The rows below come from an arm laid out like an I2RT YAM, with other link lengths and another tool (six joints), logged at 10 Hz.
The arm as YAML. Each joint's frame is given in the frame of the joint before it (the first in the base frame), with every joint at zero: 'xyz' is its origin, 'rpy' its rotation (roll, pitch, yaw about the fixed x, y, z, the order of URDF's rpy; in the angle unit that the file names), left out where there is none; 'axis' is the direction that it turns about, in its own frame. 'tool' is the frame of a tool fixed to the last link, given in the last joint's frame.
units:
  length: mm
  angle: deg
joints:
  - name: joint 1
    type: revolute
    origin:
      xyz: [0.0, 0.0, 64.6]
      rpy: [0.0, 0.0, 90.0]
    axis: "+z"
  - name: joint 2
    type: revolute
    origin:
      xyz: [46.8, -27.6, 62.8]
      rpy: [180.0, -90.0, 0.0]
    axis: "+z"
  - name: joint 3
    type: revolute
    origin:
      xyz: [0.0, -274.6, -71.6]
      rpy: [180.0, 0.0, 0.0]
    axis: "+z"
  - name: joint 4
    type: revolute
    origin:
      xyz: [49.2, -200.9, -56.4]
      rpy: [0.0, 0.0, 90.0]
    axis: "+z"
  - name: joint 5
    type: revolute
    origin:
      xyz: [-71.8, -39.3, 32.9]
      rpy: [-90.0, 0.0, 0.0]
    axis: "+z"
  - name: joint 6
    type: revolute
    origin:
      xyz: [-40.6, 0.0, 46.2]
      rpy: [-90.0, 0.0, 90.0]
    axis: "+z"
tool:
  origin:
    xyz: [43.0, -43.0, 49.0]
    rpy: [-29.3, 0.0, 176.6]
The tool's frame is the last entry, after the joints.
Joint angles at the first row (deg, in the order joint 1, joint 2, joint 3, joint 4, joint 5, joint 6):
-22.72 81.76 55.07 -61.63 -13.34 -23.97
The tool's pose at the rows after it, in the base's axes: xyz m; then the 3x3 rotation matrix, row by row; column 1 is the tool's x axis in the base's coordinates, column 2 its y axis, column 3 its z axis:
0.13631, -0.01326, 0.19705; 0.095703, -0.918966, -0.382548; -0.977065, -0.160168, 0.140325; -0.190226, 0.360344, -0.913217
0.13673, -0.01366, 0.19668; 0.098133, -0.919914, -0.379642; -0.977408, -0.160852, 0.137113; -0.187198, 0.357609, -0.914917
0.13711, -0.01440, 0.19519; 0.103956, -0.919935, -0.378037; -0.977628, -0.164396, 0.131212; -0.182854, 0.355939, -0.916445
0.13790, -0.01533, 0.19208; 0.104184, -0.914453, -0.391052; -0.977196, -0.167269, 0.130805; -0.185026, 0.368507, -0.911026
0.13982, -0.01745, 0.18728; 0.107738, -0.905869, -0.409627; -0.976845, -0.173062, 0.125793; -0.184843, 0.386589, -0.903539
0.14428, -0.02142, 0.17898; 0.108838, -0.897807, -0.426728; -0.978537, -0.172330, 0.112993; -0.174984, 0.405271, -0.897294
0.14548, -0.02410, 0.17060; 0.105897, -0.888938, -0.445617; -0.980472, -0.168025, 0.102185; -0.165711, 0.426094, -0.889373
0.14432, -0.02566, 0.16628; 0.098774, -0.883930, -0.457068; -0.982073, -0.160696, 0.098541; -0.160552, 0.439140, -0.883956
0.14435, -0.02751, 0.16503; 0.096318, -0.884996, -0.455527; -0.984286, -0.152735, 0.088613; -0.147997, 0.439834, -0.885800
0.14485, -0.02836, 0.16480; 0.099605, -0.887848, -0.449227; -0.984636, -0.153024, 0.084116; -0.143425, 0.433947, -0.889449
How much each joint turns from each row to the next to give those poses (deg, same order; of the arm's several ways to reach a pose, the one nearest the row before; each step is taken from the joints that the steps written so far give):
-0.04 0.00 0.00 0.05 0.04 -0.04
0.00 0.00 -0.02 0.24 0.07 -0.11
0.00 0.13 -0.22 0.50 0.15 -0.33
-0.01 0.91 -0.31 0.44 0.26 -0.17
0.01 1.56 -0.26 0.74 0.55 -0.44
-0.05 2.25 -0.44 1.92 1.05 -0.30
-0.11 1.64 -1.02 1.80 1.09 -0.13
-0.35 0.59 -0.81 0.83 0.66 -0.05
-0.26 -0.03 -0.16 0.48 0.63 -0.09
-0.11 -0.10 0.00 0.33 0.04 -0.24

